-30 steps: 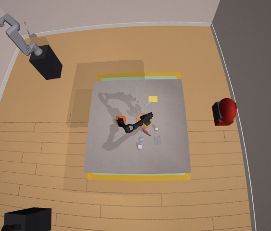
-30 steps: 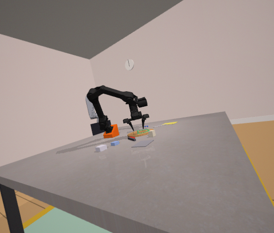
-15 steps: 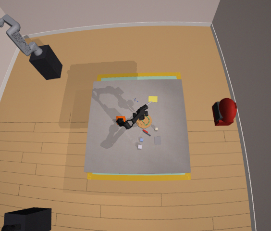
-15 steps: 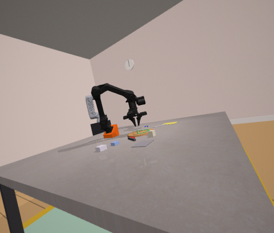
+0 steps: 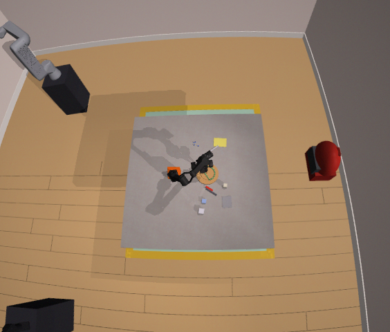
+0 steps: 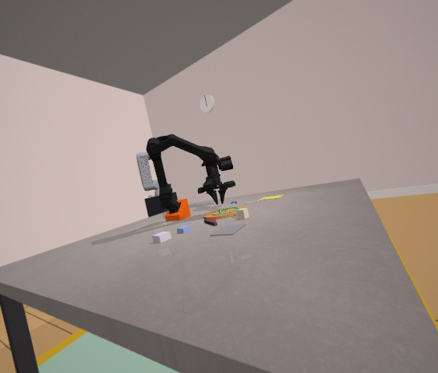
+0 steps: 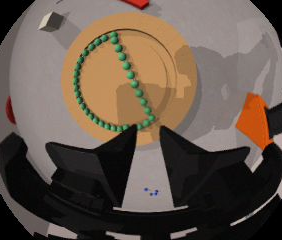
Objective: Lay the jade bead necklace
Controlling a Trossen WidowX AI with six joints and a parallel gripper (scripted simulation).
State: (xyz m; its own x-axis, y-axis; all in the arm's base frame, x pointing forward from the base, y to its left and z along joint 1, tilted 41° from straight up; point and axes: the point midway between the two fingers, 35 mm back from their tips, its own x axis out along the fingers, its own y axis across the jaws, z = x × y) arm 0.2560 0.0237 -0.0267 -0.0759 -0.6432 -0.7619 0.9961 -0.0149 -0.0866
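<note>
Now: the round wooden bead board 4 cm to the right of my gripper tip, 4 cm ahead of it and 3 cm below it. Round my gripper tip: beige cube 19 cm ahead, 17 cm to the right, 2 cm below; then red-handled tool 20 cm to the right, 5 cm ahead, 4 cm below; then blue block 29 cm to the right, 3 cm below, 1 cm behind.
</note>
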